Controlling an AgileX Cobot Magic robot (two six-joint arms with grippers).
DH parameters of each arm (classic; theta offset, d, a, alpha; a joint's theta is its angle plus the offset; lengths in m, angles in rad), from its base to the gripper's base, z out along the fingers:
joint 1: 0 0.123 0 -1.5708
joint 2: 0.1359 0 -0.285 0
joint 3: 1.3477 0 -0.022 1.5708
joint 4: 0 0.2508 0 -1.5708
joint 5: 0 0 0.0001 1.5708
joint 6: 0 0.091 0 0
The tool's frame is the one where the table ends.
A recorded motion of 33 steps. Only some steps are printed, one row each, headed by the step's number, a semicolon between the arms.
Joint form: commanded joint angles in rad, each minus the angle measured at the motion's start. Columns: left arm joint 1, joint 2, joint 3, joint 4, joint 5, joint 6; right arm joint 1, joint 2, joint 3, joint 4, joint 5, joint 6.
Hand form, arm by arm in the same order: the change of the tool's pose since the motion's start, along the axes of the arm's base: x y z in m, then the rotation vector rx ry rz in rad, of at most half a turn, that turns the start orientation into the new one. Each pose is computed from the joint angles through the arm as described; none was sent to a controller.
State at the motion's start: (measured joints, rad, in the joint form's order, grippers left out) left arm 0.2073 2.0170 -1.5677 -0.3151 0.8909 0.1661; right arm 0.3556 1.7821 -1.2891 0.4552 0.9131 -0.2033
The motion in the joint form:
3: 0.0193 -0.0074 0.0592 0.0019 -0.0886 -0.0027; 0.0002 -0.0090 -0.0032 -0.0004 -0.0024 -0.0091
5: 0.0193 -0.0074 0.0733 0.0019 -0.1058 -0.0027; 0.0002 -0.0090 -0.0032 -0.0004 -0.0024 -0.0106
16: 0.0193 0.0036 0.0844 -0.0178 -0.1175 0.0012; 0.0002 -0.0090 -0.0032 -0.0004 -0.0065 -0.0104
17: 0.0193 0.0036 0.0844 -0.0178 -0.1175 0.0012; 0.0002 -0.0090 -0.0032 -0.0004 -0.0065 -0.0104
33: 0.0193 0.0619 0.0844 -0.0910 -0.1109 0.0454; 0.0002 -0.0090 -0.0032 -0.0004 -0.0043 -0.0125
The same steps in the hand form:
3: -0.0041 0.0094 -0.0105 0.0178 -0.0287 0.0464; -0.0003 -0.0001 0.0041 0.0029 -0.0176 0.0075
5: -0.0051 0.0095 -0.0139 0.0204 -0.0304 0.0512; -0.0003 -0.0001 0.0041 0.0027 -0.0182 0.0088
16: -0.0048 0.0086 -0.0208 0.0040 -0.0234 0.0596; 0.0001 -0.0001 0.0042 0.0033 -0.0219 0.0070
17: -0.0048 0.0086 -0.0208 0.0040 -0.0234 0.0596; 0.0001 -0.0001 0.0042 0.0033 -0.0219 0.0070
33: -0.0005 0.0049 -0.0444 -0.0569 0.0188 0.0517; -0.0001 -0.0001 0.0042 0.0027 -0.0208 0.0098

